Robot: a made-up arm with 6 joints. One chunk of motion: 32 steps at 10 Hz.
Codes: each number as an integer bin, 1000 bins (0 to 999) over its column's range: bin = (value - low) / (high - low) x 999, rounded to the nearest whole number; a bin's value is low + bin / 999 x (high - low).
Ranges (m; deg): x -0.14..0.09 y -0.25..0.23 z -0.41..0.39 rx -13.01..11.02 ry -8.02..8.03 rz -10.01..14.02
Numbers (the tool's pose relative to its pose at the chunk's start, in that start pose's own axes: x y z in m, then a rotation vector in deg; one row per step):
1: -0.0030 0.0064 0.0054 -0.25 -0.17 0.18
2: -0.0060 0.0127 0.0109 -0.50 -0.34 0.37
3: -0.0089 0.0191 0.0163 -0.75 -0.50 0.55
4: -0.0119 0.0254 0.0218 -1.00 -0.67 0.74
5: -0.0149 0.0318 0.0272 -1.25 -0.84 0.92
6: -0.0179 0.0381 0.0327 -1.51 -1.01 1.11
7: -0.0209 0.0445 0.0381 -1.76 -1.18 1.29
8: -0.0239 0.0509 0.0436 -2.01 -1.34 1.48
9: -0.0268 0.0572 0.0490 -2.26 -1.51 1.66
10: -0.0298 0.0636 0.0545 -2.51 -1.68 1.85
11: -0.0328 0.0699 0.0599 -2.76 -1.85 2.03
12: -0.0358 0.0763 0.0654 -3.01 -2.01 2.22
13: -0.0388 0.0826 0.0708 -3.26 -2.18 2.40
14: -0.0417 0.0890 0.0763 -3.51 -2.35 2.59
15: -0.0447 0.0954 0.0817 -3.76 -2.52 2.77
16: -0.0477 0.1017 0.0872 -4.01 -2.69 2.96
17: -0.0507 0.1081 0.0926 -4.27 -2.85 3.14
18: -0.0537 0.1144 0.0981 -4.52 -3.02 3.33
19: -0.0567 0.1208 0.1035 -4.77 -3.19 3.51
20: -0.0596 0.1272 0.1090 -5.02 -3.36 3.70
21: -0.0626 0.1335 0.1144 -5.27 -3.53 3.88
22: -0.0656 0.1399 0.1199 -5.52 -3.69 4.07
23: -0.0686 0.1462 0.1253 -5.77 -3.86 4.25
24: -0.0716 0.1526 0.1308 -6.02 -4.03 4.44
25: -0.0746 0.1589 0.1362 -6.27 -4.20 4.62
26: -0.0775 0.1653 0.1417 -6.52 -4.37 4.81
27: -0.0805 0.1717 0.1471 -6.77 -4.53 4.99
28: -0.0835 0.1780 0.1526 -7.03 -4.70 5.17
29: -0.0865 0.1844 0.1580 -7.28 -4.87 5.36
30: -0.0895 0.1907 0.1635 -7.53 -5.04 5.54
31: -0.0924 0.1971 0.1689 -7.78 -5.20 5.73
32: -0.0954 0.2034 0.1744 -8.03 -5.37 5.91
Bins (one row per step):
1: 595 534 519 530 489 424
2: 582 547 526 520 478 432
3: 569 560 532 510 468 439
4: 556 573 539 499 457 447
5: 543 586 546 489 447 454
6: 530 600 553 478 436 462
7: 517 613 560 468 426 470
8: 504 626 566 457 416 478
9: 492 639 573 447 405 485
10: 479 653 580 437 395 493
11: 466 666 587 426 384 501
12: 453 679 594 416 374 508
13: 440 692 600 405 363 516
14: 427 706 607 395 353 524
15: 414 719 614 385 342 531
16: 401 732 621 374 332 539
17: 388 745 628 363 322 547
18: 375 758 634 353 311 555
19: 362 772 641 343 301 562
20: 349 785 648 332 290 570
21: 336 798 655 322 279 577
22: 323 811 662 311 270 585
23: 310 825 668 301 259 593
24: 297 838 675 291 248 601
25: 284 851 682 280 238 608
26: 271 864 689 270 227 616
27: 258 878 696 259 217 624
28: 245 891 703 249 207 631
29: 232 904 709 238 196 639
30: 219 917 716 228 185 646
31: 207 931 723 217 176 654
32: 194 944 730 207 165 662

